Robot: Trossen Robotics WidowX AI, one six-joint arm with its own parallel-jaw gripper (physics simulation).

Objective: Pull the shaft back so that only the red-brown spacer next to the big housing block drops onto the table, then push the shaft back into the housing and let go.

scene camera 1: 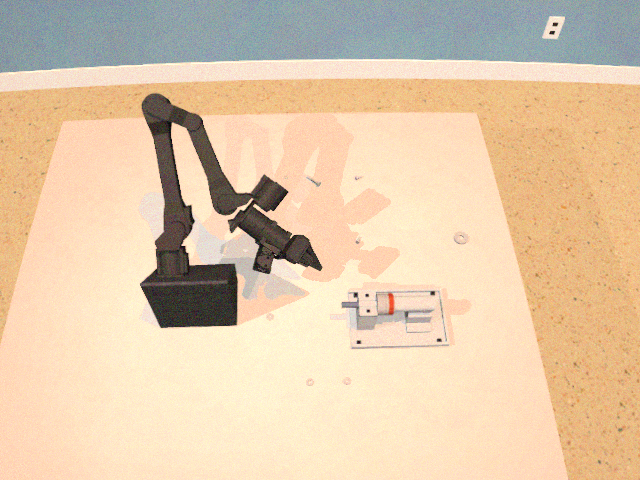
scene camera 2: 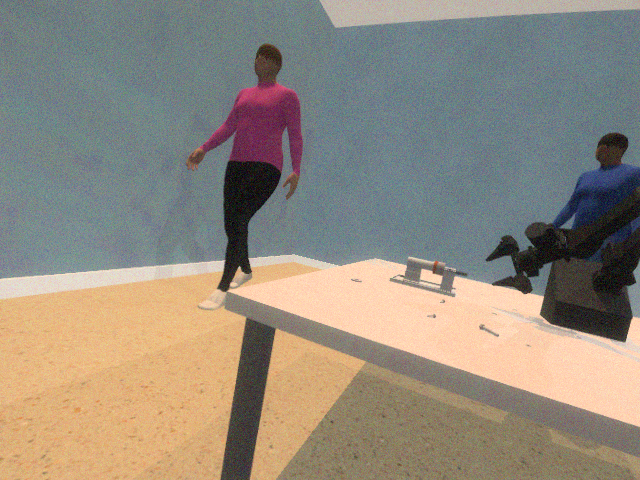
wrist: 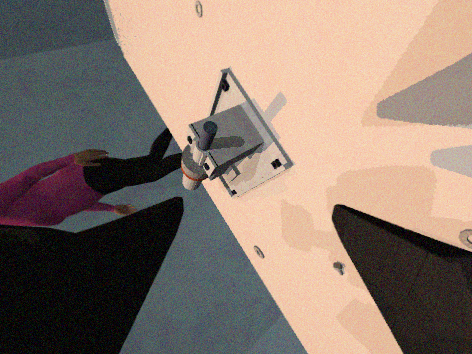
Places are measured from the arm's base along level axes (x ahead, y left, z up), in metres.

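Pixels of known places: gripper, between the fingertips: (scene camera 1: 314,267) (scene camera 2: 489,272) (wrist: 257,207); arm's base, origin of its link: (scene camera 1: 172,273) (scene camera 2: 605,284).
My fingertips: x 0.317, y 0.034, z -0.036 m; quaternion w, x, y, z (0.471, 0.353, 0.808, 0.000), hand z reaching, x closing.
Ahead of a thing's pixels: the offset from my fingertips to its top centre. "pt": to the spot under its first point. Level surfaces: height alone.
A thin red-brown spacer {0.006 m down, 0.170 m ahead, 0.082 m right} (scene camera 1: 390,303) (scene camera 2: 435,266) (wrist: 192,176) sits upright in the shaft line between a wider pale ring {0.006 m down, 0.153 m ahead, 0.082 m right} (scene camera 1: 382,303) and the long white cylindrical housing (scene camera 1: 416,302) (scene camera 2: 419,262). The dark shaft {pt 0.024 m down, 0.074 m ahead, 0.084 m right} (scene camera 1: 348,304) (scene camera 2: 460,272) (wrist: 209,131) sticks out of the smaller end block (scene camera 1: 367,304) (scene camera 2: 447,282) (wrist: 227,131), on the arm's side. The shaft inside the rings is hidden. My gripper (scene camera 1: 316,265) (scene camera 2: 490,271) (wrist: 257,207) is open and empty, in the air beyond the shaft's free end, touching nothing.
The base plate (scene camera 1: 387,338) (wrist: 250,181) stands on the white table {0.109 m down} (scene camera 1: 232,403) (scene camera 2: 310,294). A washer {0.105 m down, 0.391 m ahead, 0.149 m left} (scene camera 1: 461,237) (scene camera 2: 356,280), a long screw {0.093 m down, 0.006 m ahead, 0.346 m left} (scene camera 1: 313,181) (scene camera 2: 488,330), small screws {0.096 m down, 0.118 m ahead, 0.145 m left} (scene camera 1: 358,240) (wrist: 339,268) and small rings {0.108 m down, 0.015 m back, 0.236 m right} (scene camera 1: 310,382) {0.108 m down, 0.068 m ahead, 0.236 m right} (scene camera 1: 346,381) lie around it. Two people stand beyond the table.
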